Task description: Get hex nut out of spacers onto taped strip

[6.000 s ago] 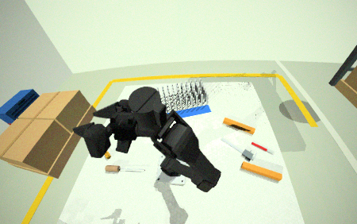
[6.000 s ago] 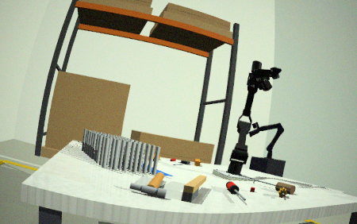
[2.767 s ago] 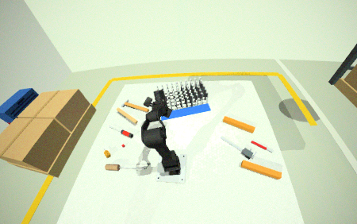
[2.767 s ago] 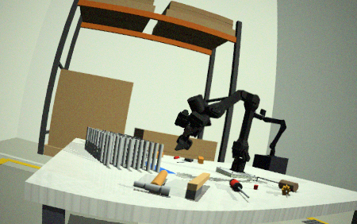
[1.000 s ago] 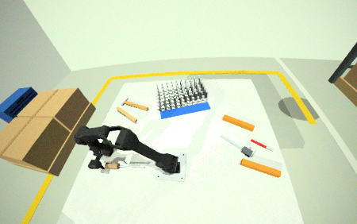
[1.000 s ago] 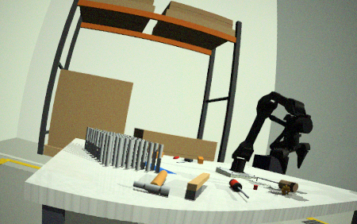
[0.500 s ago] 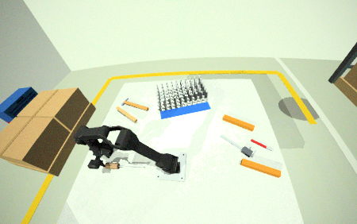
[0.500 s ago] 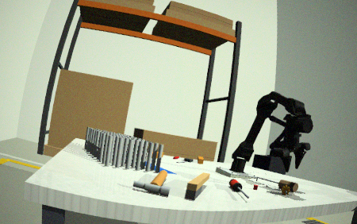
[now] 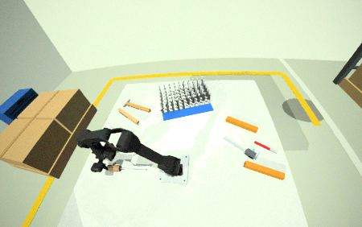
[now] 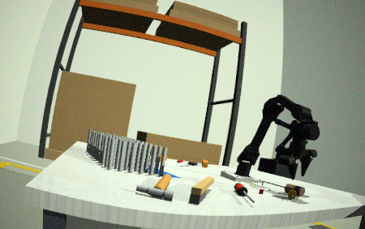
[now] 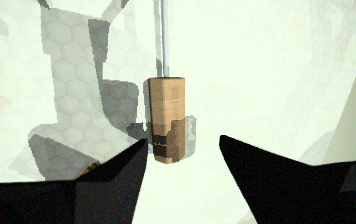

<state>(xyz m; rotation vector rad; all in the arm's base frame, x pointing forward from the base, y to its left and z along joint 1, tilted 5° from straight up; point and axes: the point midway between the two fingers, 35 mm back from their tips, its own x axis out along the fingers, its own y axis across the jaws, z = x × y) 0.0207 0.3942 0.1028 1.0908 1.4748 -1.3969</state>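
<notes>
My gripper tip is 11 cm to the left of the tool with thin metal rod and 5 cm above it. Also, from my gripper tip: tiny red piece 16 cm ahead, 6 cm below, 3 cm to the right; red screwdriver 96 cm to the right, 8 cm ahead, 6 cm below; blue taped strip 47 cm to the right, 44 cm ahead, 7 cm below.
</notes>
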